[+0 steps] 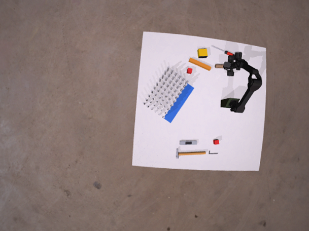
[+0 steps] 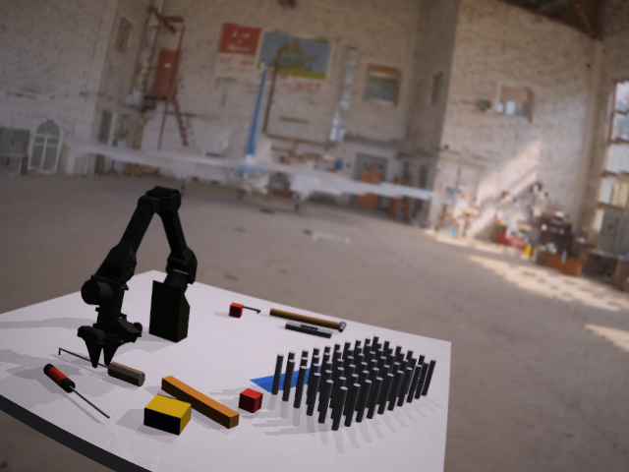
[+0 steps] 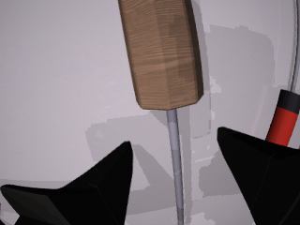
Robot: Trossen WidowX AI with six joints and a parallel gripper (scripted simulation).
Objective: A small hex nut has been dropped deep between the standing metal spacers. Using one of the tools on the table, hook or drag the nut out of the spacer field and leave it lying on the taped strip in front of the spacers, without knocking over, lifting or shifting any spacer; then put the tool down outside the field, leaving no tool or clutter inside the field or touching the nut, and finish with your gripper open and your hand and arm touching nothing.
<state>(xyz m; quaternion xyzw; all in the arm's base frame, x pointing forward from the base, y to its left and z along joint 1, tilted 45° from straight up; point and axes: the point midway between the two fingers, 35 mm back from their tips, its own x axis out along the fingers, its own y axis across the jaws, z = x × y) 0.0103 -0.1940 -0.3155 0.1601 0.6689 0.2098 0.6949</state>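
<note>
Right now the hook tool is 30 mm behind my gripper tip. Also, from my gripper tip: orange bar: 270 mm ahead, 10 mm to the left; blue taped strip: 450 mm ahead, 400 mm to the left, 10 mm below; yellow block: 250 mm ahead, 100 mm to the right, 10 mm above.
</note>
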